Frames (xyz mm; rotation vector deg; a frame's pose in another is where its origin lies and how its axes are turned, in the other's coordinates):
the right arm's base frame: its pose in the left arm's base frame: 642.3 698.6 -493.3 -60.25 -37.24 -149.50
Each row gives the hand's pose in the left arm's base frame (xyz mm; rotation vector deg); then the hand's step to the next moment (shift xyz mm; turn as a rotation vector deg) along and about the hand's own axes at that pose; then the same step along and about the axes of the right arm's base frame.
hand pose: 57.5 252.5 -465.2 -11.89 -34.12 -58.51
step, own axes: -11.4 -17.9 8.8 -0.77 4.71 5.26
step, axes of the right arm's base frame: 15.2 -11.7 -12.7 1.52 -2.53 6.46
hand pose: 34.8 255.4 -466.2 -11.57 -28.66 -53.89
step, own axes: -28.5 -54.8 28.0 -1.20 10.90 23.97
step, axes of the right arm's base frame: 53.0 -23.2 -35.3 13.14 -7.49 21.59
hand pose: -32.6 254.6 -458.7 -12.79 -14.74 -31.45
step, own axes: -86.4 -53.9 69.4 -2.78 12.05 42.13
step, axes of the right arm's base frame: 111.8 -43.3 -28.4 27.12 -9.78 33.12
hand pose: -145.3 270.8 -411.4 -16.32 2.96 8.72
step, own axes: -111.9 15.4 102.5 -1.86 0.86 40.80
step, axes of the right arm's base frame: 147.7 -35.3 14.0 27.22 1.21 30.44
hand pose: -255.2 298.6 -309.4 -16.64 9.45 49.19
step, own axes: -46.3 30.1 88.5 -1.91 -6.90 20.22
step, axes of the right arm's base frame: 98.4 -3.3 34.4 11.46 7.57 16.47
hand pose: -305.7 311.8 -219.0 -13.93 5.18 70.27
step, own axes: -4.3 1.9 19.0 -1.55 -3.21 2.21
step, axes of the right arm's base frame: 16.5 3.2 10.1 0.50 3.48 2.29
